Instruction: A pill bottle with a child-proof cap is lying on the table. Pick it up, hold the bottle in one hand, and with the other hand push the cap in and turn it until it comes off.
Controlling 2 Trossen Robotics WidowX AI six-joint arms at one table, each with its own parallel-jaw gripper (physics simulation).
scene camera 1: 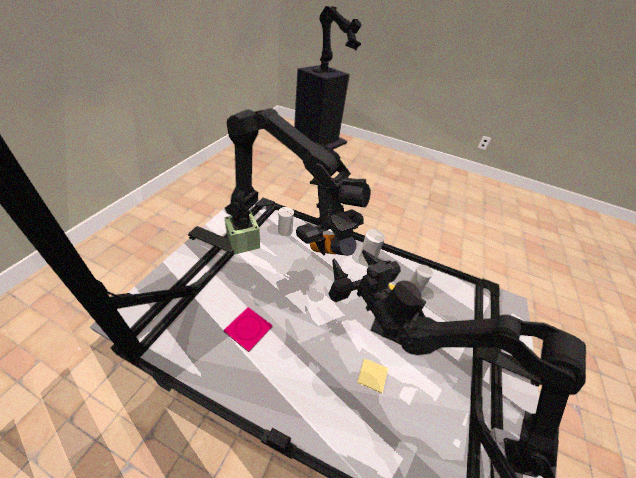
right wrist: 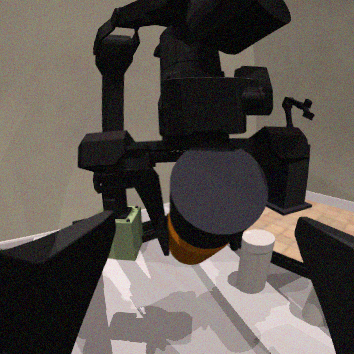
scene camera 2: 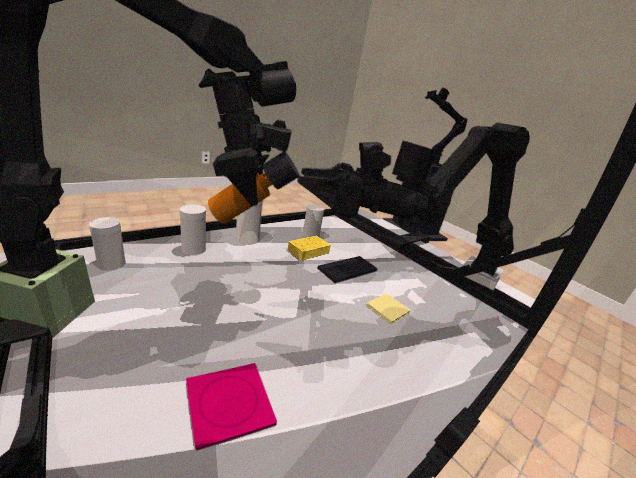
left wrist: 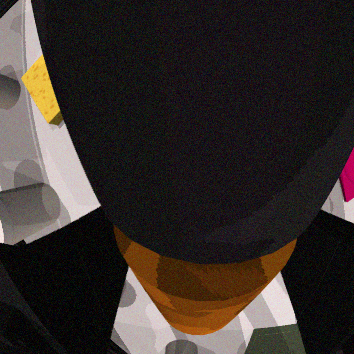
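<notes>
The orange pill bottle [scene camera 1: 316,245] [scene camera 2: 226,203] [left wrist: 202,287] [right wrist: 190,254] is held in the air, tilted with its dark cap [scene camera 1: 346,246] [scene camera 2: 281,170] [left wrist: 200,125] [right wrist: 219,190] up and toward the right arm in scene camera 2. The cap is on the bottle and fills much of the left wrist view. My left gripper [scene camera 2: 250,191] is shut on the bottle's body. My right gripper [scene camera 1: 350,258] [scene camera 2: 300,177] [right wrist: 210,225] is open and empty. Its fingertips point at the cap's end from close by, one on either side of it in the right wrist view; the exact gap is unclear.
Several white cylinders [scene camera 1: 285,222] [scene camera 2: 192,230] stand along the back edge. A yellow sponge [scene camera 2: 308,248] and a black pad [scene camera 2: 347,269] lie near the right arm. A yellow note [scene camera 1: 372,375] [scene camera 2: 388,307] and a magenta square [scene camera 1: 248,329] [scene camera 2: 231,406] lie toward the front.
</notes>
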